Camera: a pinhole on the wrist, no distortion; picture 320 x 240 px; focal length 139.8 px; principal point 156.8 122.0 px. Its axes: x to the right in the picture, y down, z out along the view. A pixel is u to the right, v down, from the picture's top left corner.
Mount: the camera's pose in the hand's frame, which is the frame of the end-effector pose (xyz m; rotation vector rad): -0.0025 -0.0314 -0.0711 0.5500 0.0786 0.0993
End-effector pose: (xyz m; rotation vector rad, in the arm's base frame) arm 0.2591 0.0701 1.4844 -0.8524 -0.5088 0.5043
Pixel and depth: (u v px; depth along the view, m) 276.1 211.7 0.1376
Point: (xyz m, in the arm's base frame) 0.3032 0.1847 1.5702
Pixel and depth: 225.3 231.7 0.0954
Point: 0.2702 0.1192 1.5305
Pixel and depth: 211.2 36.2 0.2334
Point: 0.3794 0.0236 1.7484
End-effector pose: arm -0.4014 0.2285 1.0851 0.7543 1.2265 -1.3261
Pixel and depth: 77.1 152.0 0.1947
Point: -0.4631 0.1244 1.2312
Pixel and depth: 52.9 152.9 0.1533
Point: -0.4568 0.1656 1.2241
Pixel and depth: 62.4 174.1 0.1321
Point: -0.4372 0.1742 1.1952
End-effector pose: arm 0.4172 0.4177 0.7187 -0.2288 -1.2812 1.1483
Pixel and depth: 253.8 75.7 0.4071
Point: 0.3865 0.4337 1.2168
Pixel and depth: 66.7 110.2 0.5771
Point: 0.3437 -0.1946 0.9561
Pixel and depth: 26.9 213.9 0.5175
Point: 0.0447 -0.2097 0.6786
